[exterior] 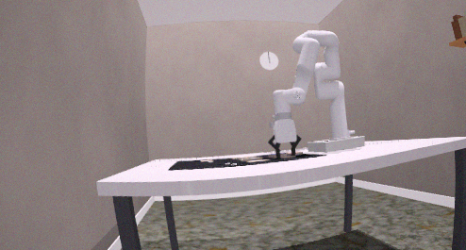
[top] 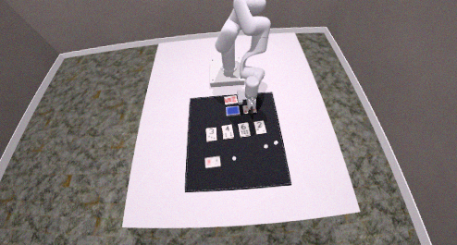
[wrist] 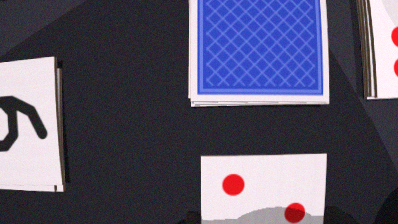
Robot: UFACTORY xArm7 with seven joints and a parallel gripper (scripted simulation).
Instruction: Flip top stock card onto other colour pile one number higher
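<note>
Right now the black mat is 190 mm ahead of my hand, 110 mm to the right of it and 30 mm below it.
</note>
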